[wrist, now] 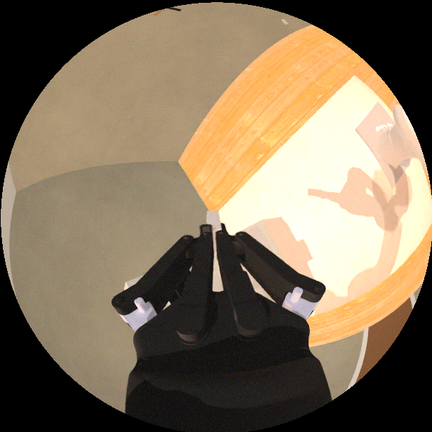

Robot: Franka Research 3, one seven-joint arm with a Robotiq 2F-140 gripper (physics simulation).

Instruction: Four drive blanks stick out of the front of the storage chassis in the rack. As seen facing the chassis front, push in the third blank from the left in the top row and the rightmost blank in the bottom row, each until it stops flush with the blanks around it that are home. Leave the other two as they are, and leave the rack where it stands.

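My gripper (212, 219) is shut and empty, its two black fingers together and their pale tips pointing up the view at the near corner of the table. Small pale parts of a body (131, 283), seemingly the rack with the chassis, show behind the left linkage and between the fingers. Most of that body is hidden behind the gripper. The chassis front and the four protruding blanks cannot be made out, so I cannot tell how far any blank sticks out or whether the gripper touches one.
The wooden table (250, 115) reaches from the centre to the right, with a pale mat (300, 150) on it. Shadows of the arm and of a blocky shape fall on the mat. A grey-white rounded body (405, 131) stands at the right edge. Grey-green floor (75, 240) lies left.
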